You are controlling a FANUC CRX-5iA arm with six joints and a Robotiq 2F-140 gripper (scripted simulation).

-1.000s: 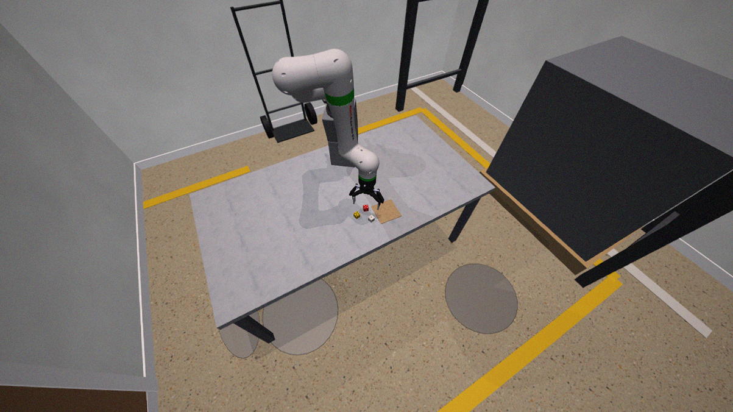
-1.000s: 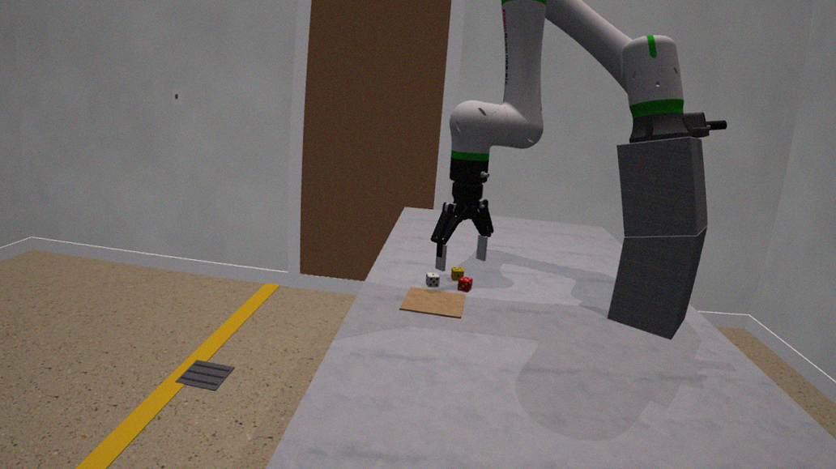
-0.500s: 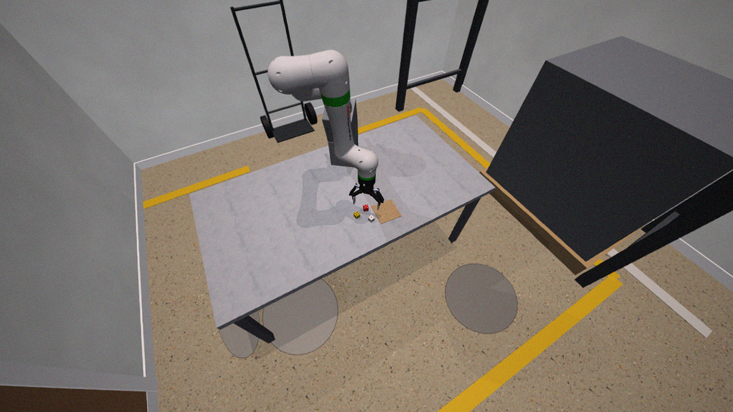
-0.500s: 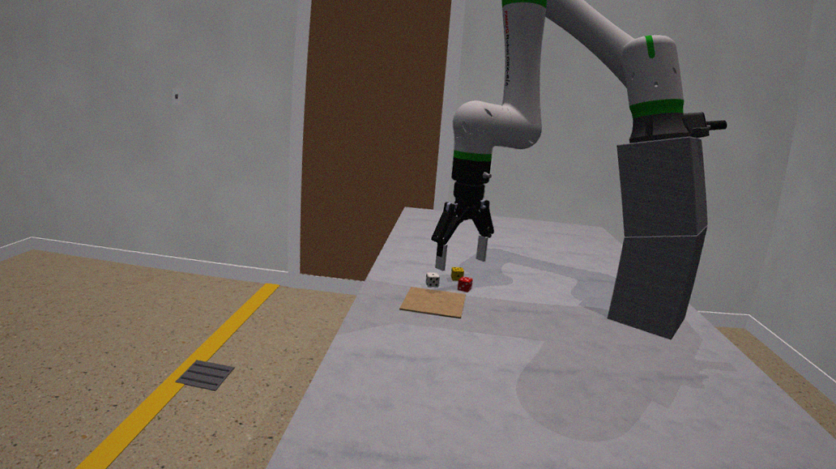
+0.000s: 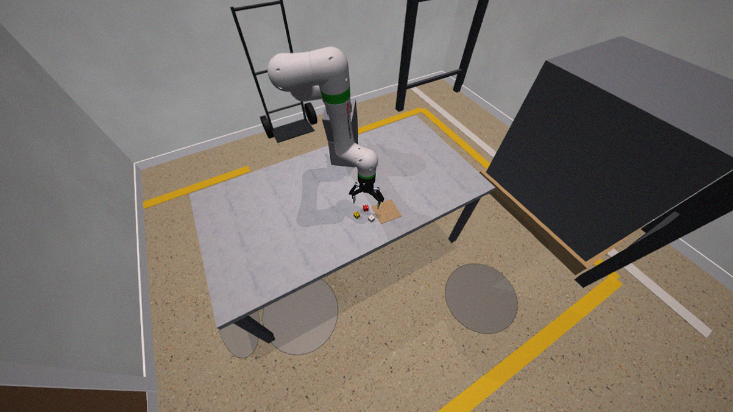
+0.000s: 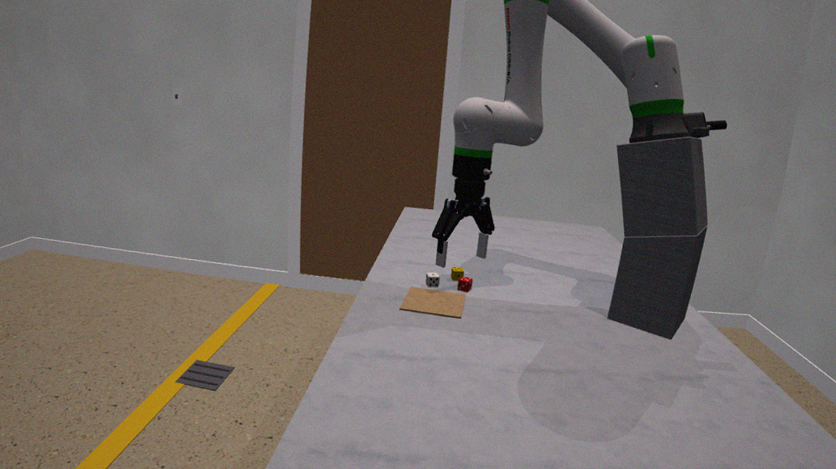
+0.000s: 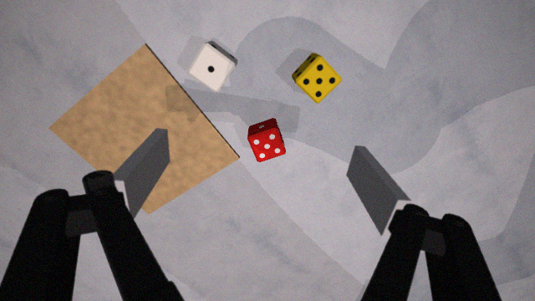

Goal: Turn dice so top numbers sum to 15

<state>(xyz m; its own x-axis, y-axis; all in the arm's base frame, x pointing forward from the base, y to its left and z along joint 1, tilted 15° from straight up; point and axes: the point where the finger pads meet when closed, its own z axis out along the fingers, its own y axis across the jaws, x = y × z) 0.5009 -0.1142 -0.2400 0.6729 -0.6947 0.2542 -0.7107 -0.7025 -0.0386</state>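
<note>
Now: hand 7 cm to the left of the yellow die and 7 cm above it. The rest, counted from my hand: tan mat: 6 cm ahead, 11 cm to the left, 8 cm below; then white die: 7 cm ahead, 7 cm below; then red die: 2 cm behind, 1 cm to the left, 7 cm below.
</note>
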